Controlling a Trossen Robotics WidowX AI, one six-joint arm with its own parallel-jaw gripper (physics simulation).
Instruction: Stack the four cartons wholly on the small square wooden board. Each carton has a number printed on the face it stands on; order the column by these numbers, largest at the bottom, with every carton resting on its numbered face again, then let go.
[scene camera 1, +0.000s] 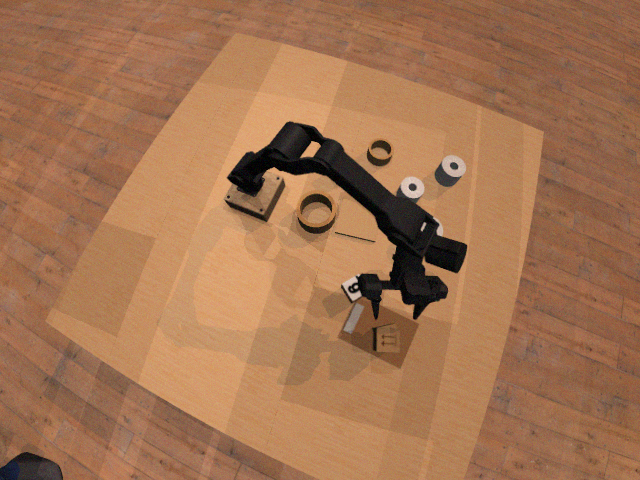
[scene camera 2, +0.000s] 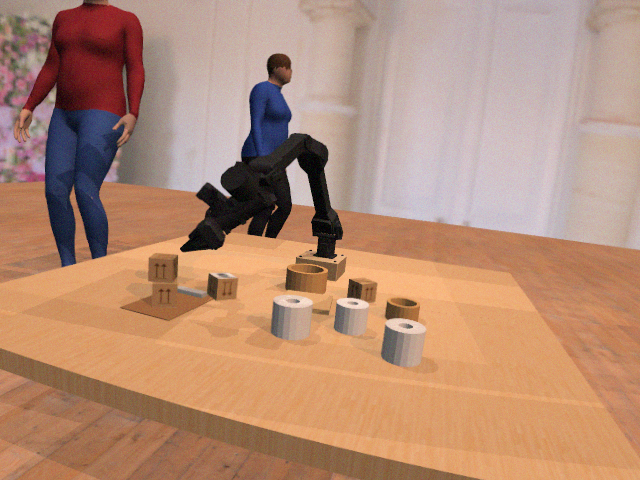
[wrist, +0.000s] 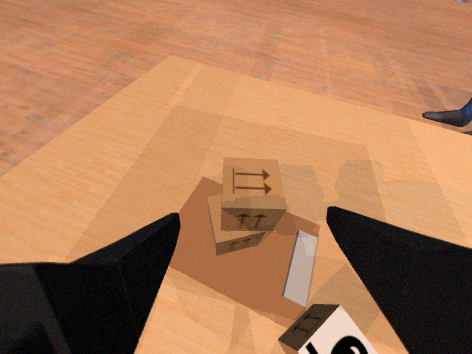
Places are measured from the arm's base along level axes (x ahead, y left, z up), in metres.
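Where they show: gripper, fingertip midpoint: (scene camera 1: 395, 318) (scene camera 2: 185, 243) (wrist: 253, 216); arm's base, link origin: (scene camera 1: 250, 184) (scene camera 2: 325, 255).
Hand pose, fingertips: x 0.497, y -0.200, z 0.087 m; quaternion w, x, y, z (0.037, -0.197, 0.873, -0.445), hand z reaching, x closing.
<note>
Things, the pixels of their top centre, and the offset from my fingertips. "spot": a spot on its surface instead.
- brown square board, top centre: (wrist: 242, 237) (scene camera 2: 171, 297) (scene camera 1: 379, 331) dx +0.002, dy -0.032, dz -0.132 m
- lower carton, top centre: (wrist: 235, 213) (scene camera 2: 165, 280) dx +0.018, dy -0.038, dz -0.088 m
- upper carton, top centre: (wrist: 252, 181) (scene camera 2: 163, 256) (scene camera 1: 388, 340) dx +0.010, dy -0.049, dz -0.034 m
- third carton, top centre: (scene camera 2: 223, 274) (scene camera 1: 356, 287) dx -0.104, dy +0.045, dz -0.087 m
- fourth carton, top centre: (scene camera 2: 363, 280) dx -0.280, dy +0.364, dz -0.090 m
- grey bar, surface spot: (wrist: 301, 267) (scene camera 2: 191, 290) (scene camera 1: 354, 316) spot: dx -0.075, dy -0.024, dz -0.132 m
- large ring, top centre: (scene camera 2: 307, 268) (scene camera 1: 316, 208) dx -0.289, dy +0.205, dz -0.085 m
- small ring, top centre: (scene camera 2: 403, 302) (scene camera 1: 381, 148) dx -0.189, dy +0.480, dz -0.102 m
- thin upright panel, top centre: (scene camera 2: 307, 299) (scene camera 1: 359, 217) dx -0.169, dy +0.246, dz -0.132 m
The brown square board (scene camera 1: 361, 338) (scene camera 2: 170, 312) (wrist: 240, 272) bears a lower carton (scene camera 2: 164, 295) (wrist: 240, 243). An upper carton (scene camera 1: 387, 338) (scene camera 2: 163, 267) (wrist: 253, 185) rests on it, upright, turned and slightly offset. A third carton (scene camera 1: 352, 288) (scene camera 2: 222, 286) (wrist: 310, 327) stands on the table beside the board, its white numbered face up, reading 6 or 9. A fourth carton (scene camera 2: 361, 289) stands farther off near the rings; the arm hides it in scene camera 1. The stacked cartons' numbers are hidden. My gripper (scene camera 1: 396, 317) (scene camera 2: 183, 249) (wrist: 253, 216) is open and empty, back from and above the stack.
A grey bar (scene camera 1: 353, 317) (scene camera 2: 191, 291) (wrist: 301, 267) lies along the board's edge. White rolls (scene camera 1: 449, 170) (scene camera 2: 292, 317) (scene camera 2: 351, 316) (scene camera 2: 403, 342), a large ring (scene camera 1: 316, 229) (scene camera 2: 306, 281), a small ring (scene camera 1: 379, 161) (scene camera 2: 402, 311) and a thin upright panel (scene camera 1: 355, 237) (scene camera 2: 324, 305) stand on the table.
</note>
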